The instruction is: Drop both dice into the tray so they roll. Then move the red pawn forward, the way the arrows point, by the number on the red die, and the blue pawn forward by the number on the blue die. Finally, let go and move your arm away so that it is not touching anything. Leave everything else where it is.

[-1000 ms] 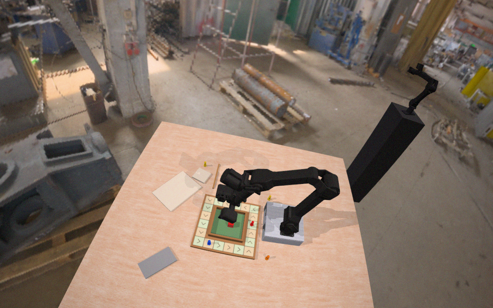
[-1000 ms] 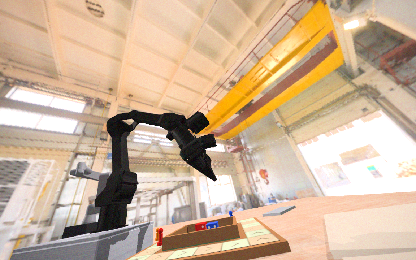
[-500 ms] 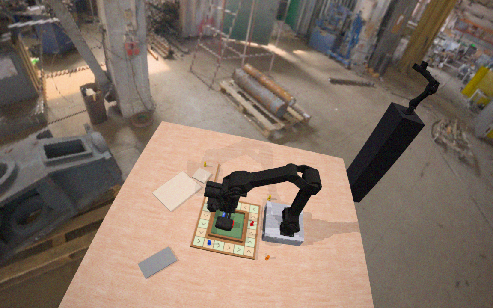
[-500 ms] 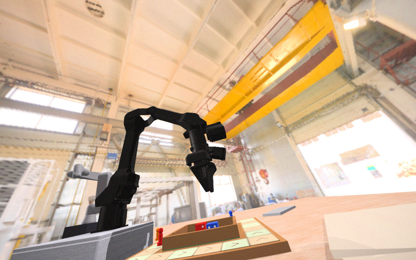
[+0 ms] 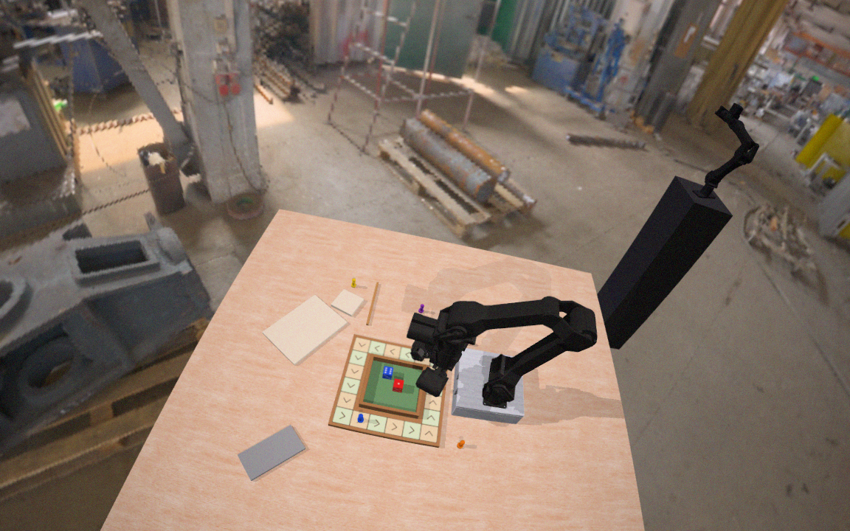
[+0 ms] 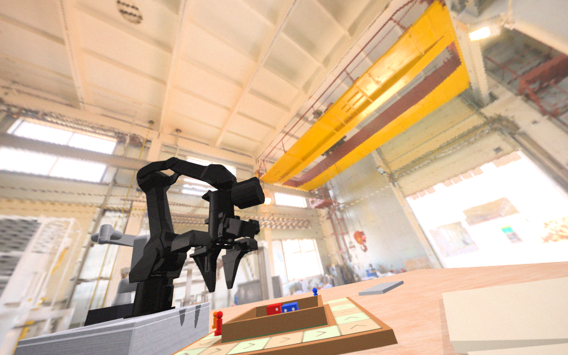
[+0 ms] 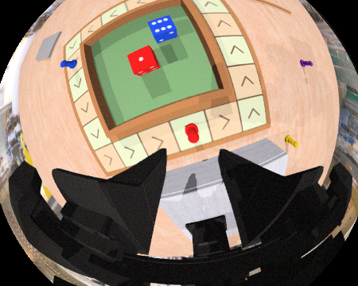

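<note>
The red pawn is 5 cm below my gripper tip. The rest, counted from my gripper tip: blue pawn: 17 cm ahead, 13 cm to the left, 5 cm below; orange pawn: 15 cm to the left, 9 cm behind, 6 cm below; green tray: 11 cm ahead, 7 cm below, 2 cm to the left.
</note>
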